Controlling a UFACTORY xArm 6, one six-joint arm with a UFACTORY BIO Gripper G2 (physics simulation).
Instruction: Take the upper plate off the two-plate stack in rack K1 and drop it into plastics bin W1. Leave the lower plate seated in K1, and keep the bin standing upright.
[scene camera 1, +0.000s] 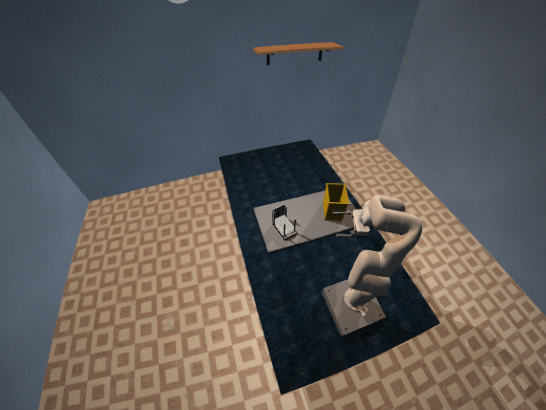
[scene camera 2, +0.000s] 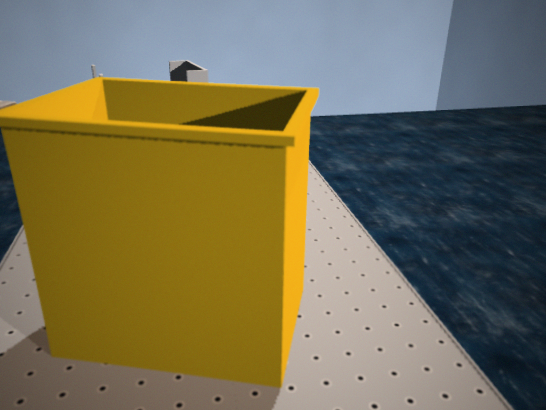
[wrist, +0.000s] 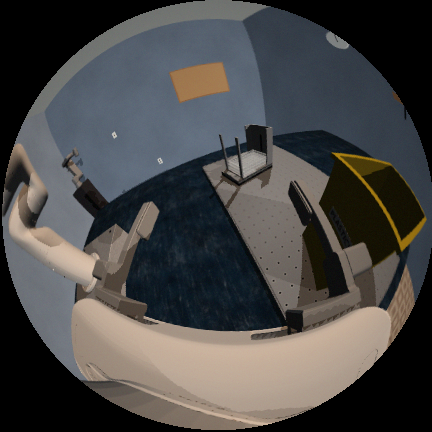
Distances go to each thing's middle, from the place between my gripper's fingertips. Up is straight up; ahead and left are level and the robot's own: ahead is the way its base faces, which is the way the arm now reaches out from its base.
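Labels:
Measured from the yellow bin W1 (scene camera 2: 165, 220), my hand is 70 mm above it, 200 mm short of it and 120 mm to the left of it.

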